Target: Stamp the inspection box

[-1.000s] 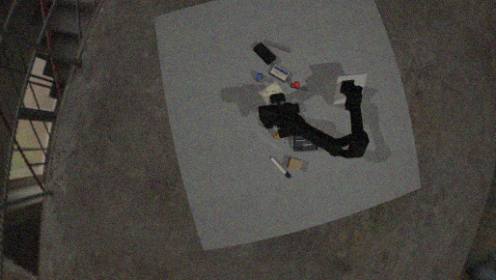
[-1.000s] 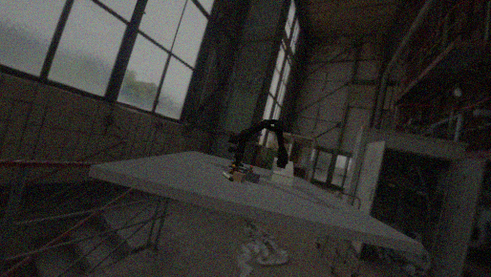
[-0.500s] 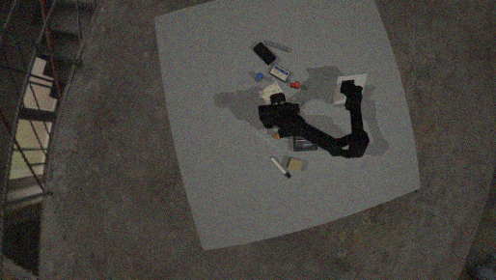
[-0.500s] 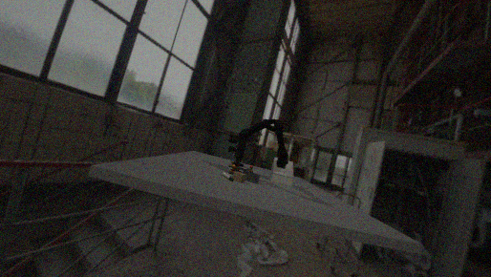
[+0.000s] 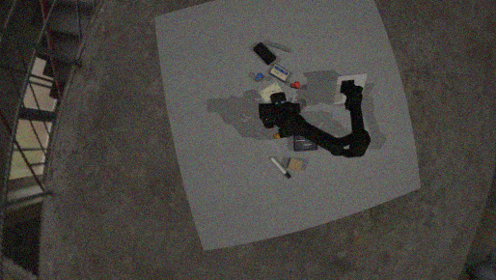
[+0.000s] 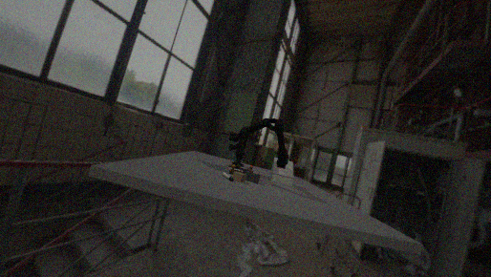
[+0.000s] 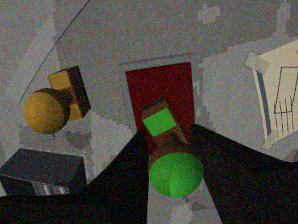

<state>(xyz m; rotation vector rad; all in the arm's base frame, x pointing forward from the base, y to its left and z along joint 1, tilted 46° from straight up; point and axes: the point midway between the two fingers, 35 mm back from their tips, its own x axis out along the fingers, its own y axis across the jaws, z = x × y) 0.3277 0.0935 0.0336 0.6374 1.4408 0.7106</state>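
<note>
The red ink pad lies 6 cm below my gripper tip and 1 cm behind it. From my gripper tip the other things lie so: green-knobbed stamp (1 cm below, 1 cm behind); yellow-knobbed stamp (8 cm to the left, 4 cm below, 1 cm ahead); cream card (13 cm to the right, 6 cm below).
</note>
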